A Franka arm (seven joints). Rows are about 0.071 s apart.
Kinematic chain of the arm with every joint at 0, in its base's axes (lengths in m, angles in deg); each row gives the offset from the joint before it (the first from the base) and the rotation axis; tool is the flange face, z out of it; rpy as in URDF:
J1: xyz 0 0 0.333 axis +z
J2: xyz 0 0 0 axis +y
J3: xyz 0 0 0.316 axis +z
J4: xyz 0.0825 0 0 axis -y
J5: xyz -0.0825 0 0.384 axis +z
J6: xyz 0 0 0 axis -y
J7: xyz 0.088 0 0 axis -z
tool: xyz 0 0 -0.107 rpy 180 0 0
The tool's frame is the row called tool.
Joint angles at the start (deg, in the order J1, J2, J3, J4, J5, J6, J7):
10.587 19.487 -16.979 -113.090 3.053 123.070 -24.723
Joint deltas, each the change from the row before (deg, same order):
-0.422 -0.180 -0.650 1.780 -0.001 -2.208 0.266
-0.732 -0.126 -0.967 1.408 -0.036 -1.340 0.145
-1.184 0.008 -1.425 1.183 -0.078 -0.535 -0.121
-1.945 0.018 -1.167 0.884 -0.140 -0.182 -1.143
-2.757 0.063 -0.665 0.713 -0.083 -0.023 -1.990
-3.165 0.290 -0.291 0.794 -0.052 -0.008 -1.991
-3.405 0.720 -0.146 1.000 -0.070 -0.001 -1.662
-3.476 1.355 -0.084 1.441 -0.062 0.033 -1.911
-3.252 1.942 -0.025 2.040 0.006 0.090 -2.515
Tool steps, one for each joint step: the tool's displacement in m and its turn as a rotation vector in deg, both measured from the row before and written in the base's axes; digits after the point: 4 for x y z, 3 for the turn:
0.0041 -0.0100 0.0125 -0.101 0.196 -1.250
0.0025 -0.0167 0.0109 -0.307 -0.247 -1.704
0.0006 -0.0263 0.0096 -0.595 -0.681 -2.271
-0.0028 -0.0319 0.0076 -0.473 -0.631 -1.746
-0.0061 -0.0352 0.0055 -0.206 -0.504 -1.282
-0.0080 -0.0355 0.0035 -0.147 -0.345 -1.339
-0.0096 -0.0364 0.0005 -0.256 -0.094 -1.727
-0.0098 -0.0366 -0.0027 -0.358 0.154 -1.427
-0.0078 -0.0343 -0.0043 -0.428 0.207 -0.479

